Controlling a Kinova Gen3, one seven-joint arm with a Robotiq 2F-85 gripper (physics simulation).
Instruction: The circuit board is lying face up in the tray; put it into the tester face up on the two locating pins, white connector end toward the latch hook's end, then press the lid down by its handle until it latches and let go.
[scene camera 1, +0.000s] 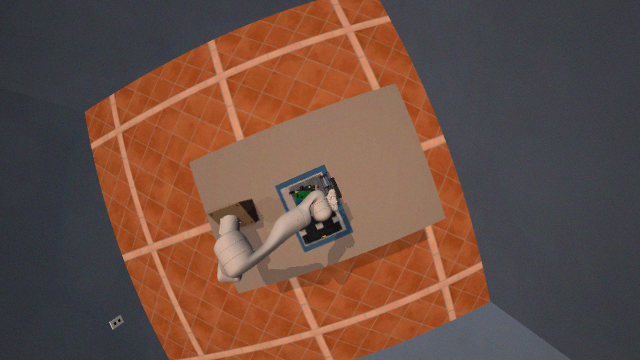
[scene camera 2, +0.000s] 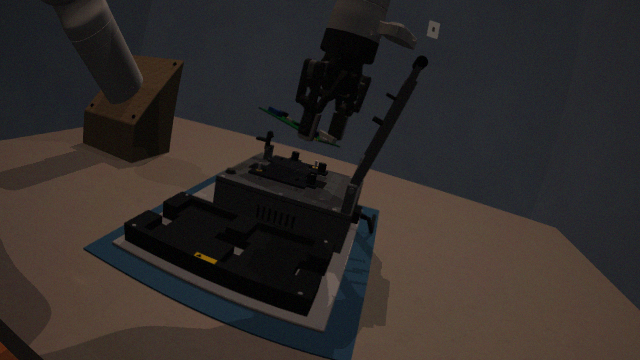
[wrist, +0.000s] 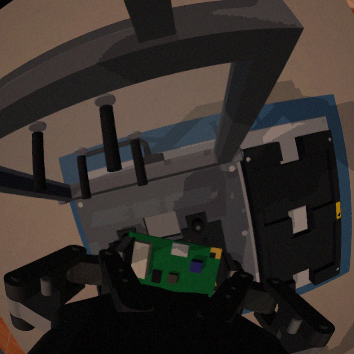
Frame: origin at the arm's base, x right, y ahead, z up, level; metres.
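Seen in the pictures: gripper, fingertip midpoint: (scene camera 2: 320, 139) (wrist: 175, 256); arm's base at its link origin: (scene camera 1: 230, 220) (scene camera 2: 124, 88).
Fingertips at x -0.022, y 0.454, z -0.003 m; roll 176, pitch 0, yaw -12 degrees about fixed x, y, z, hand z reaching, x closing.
Pixels of each thing's middle, then the offset from my fingertips to it. Level surfaces: height alone.
- green circuit board at the middle of its body: (wrist: 162, 305) (scene camera 2: 300, 124) (scene camera 1: 306, 198) dz +0.010, dx -0.012, dy -0.039 m
- board's white connector at the middle of its body: (wrist: 140, 258) (scene camera 2: 326, 136) dz +0.001, dx -0.027, dy -0.001 m
- latch hook at the middle of its body: (scene camera 2: 264, 138) dz -0.035, dx -0.052, dy -0.115 m
- white-and-blue mat at its surface level: dz -0.125 m
My gripper (scene camera 2: 324, 131) (wrist: 175, 256) is shut on the green circuit board (scene camera 1: 302, 196) (scene camera 2: 280, 118) (wrist: 165, 257), face up, above the tester (scene camera 2: 280, 202) (wrist: 110, 215) and apart from it. The board's white connector (scene camera 2: 327, 136) (wrist: 141, 260) is at its left end in the wrist view. The raised lid (scene camera 2: 385, 130) (wrist: 250, 100) stands tilted open beside the gripper. Brass locating pins (scene camera 2: 259, 168) show in scene camera 2; the board and fingers hide them in the wrist view. A dark upright, apparently the latch hook (scene camera 2: 269, 145), stands opposite the hinge. The arm hides the gripper in scene camera 1.
The black tray (scene camera 1: 320, 236) (scene camera 2: 220, 267) (wrist: 270, 185) lies beside the tester, with no board in it. Both stand on a white-and-blue mat (scene camera 2: 165, 281) (wrist: 305, 106). Dark pins (wrist: 110, 140) project from the lid. The brown wedge-shaped arm base (scene camera 1: 217, 215) (scene camera 2: 110, 132) stands farther off.
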